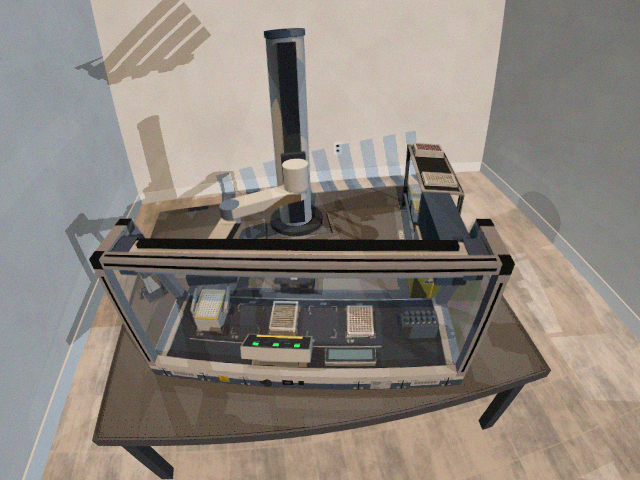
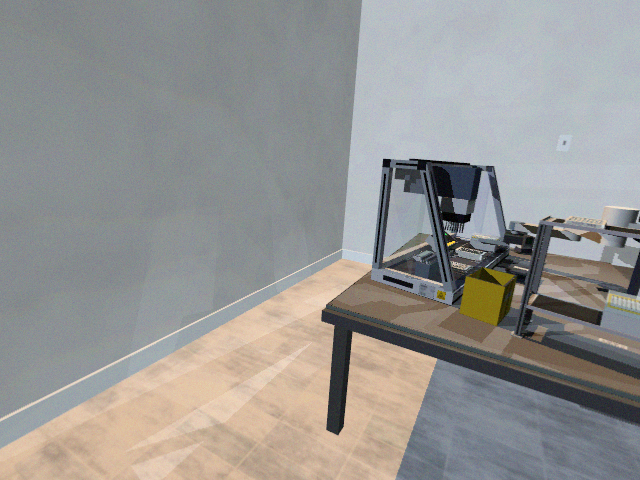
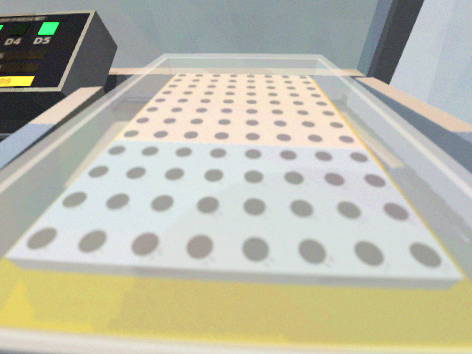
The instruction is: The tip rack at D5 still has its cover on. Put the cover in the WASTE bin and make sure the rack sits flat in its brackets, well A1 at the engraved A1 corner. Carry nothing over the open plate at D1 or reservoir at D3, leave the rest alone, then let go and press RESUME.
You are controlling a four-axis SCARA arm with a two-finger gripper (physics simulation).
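Where they show: gripper, between the fingertips: [image 1: 209,311] [image 2: 479,237] [image 3: 233,104]; arm's base, origin of its link: [image 1: 296,220].
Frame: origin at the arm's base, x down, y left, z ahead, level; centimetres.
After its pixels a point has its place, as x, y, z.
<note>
The tip rack [image 1: 209,312] [image 3: 240,190] stands at D5 with the clear cover [image 3: 242,59] @[-13.2, -35.8, 66.9] around it. It shows as a perforated white top above a yellow band. My gripper [image 3: 233,104] @[-11.7, -35.0, 64.7] is low, with one finger on each side of the covered rack, and is shut on it. The finger contact low on the sides is hidden, and the brackets and the engraved A1 are not readable. The yellow WASTE bin [image 1: 423,286] [image 2: 485,299] @[-8.9, 53.1, 57.4] stands outside the frame. The panel [image 1: 276,348] [image 3: 45,55] @[-12.1, -20.0, 78.2] shows a green D5 light and a yellow bar.
The D3 reservoir [image 1: 284,316] @[-8.2, -10.3, 66.9] and D1 plate [image 1: 360,320] stand along the deck from D5. A dark block [image 1: 418,324] stands beyond D1. The enclosure's top beam [image 1: 299,260] @[-50.8, -5.2, 90.3] spans above the deck. A shelf rack [image 2: 537,263] @[-24.6, 57.5, 46.5] stands near the bin.
</note>
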